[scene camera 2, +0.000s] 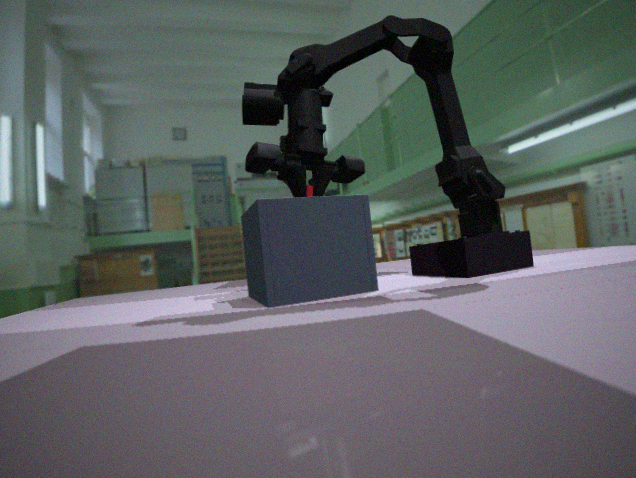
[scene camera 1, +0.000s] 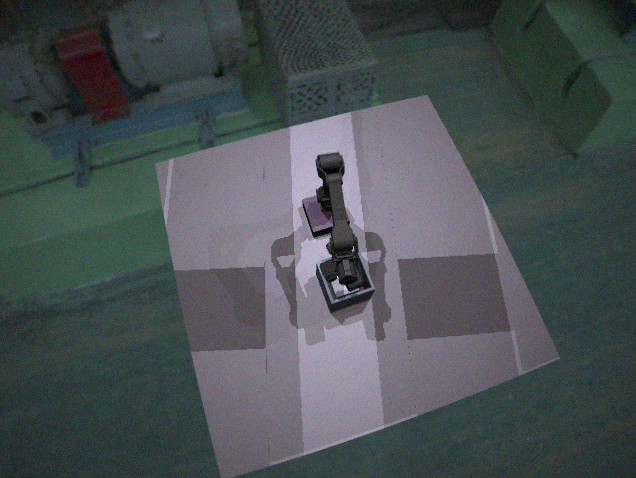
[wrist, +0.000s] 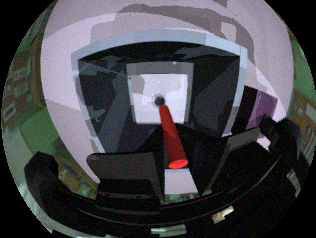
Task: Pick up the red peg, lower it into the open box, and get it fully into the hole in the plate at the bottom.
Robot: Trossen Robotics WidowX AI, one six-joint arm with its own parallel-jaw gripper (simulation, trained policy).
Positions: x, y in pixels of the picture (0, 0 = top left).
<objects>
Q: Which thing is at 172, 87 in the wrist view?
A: A plate.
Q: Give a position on a box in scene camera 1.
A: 366, 292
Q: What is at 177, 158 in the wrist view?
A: A red peg.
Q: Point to a box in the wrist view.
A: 216, 68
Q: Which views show the box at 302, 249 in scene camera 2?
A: Scene camera 2, scene camera 1 and the wrist view: all of them.
</objects>
